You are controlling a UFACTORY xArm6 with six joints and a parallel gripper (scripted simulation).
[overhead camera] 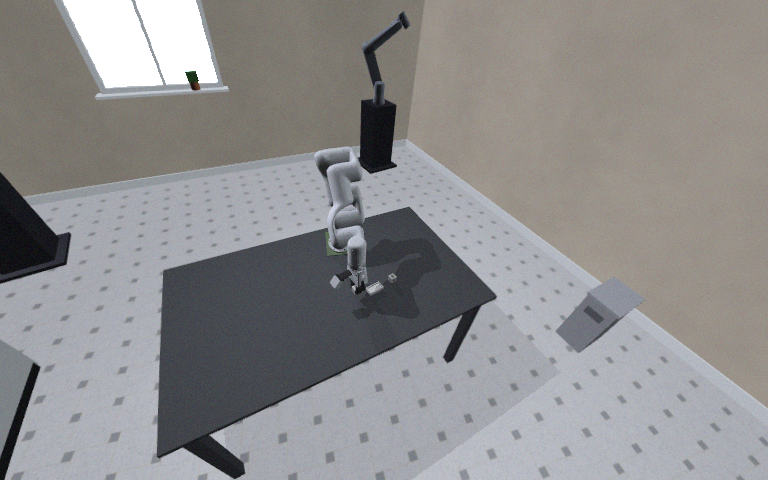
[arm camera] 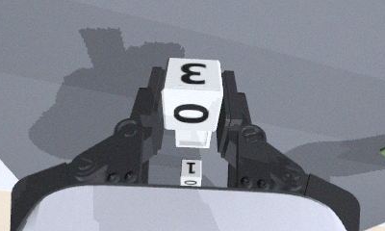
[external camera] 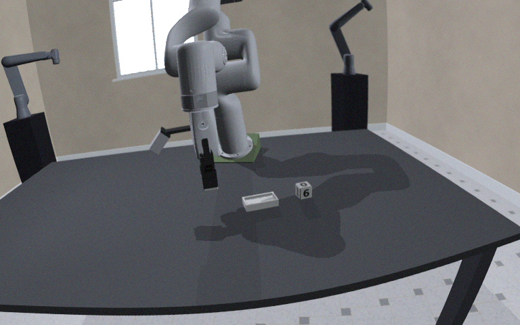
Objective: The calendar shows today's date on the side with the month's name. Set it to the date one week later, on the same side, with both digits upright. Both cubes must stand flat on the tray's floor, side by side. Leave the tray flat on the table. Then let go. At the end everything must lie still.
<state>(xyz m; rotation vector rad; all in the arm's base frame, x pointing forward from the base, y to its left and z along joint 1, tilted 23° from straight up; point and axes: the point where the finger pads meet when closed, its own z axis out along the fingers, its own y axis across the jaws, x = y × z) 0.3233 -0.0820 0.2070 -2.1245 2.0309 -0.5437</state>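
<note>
The white calendar tray lies 1 cm behind my hand, 11 cm to the left of it and 9 cm below it.
</note>
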